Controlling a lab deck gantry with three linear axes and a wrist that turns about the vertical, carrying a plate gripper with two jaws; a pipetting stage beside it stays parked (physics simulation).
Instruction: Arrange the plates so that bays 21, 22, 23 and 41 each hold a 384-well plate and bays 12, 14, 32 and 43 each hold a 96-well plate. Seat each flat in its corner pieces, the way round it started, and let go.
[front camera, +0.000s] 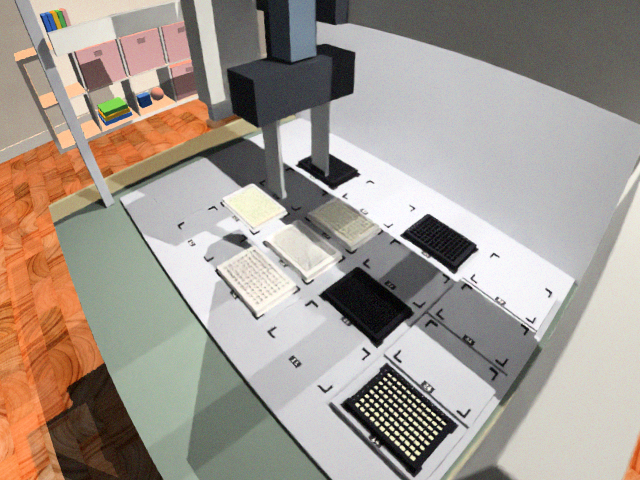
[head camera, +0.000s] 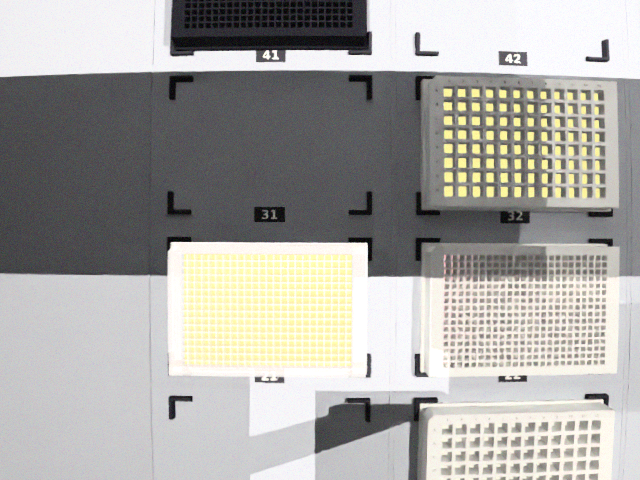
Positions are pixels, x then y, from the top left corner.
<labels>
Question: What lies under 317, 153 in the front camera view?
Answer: The gripper.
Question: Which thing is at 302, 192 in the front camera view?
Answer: A bay 31.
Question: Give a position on a bay 22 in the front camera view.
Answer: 331, 271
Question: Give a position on a bay 31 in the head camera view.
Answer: At 309, 140
</labels>
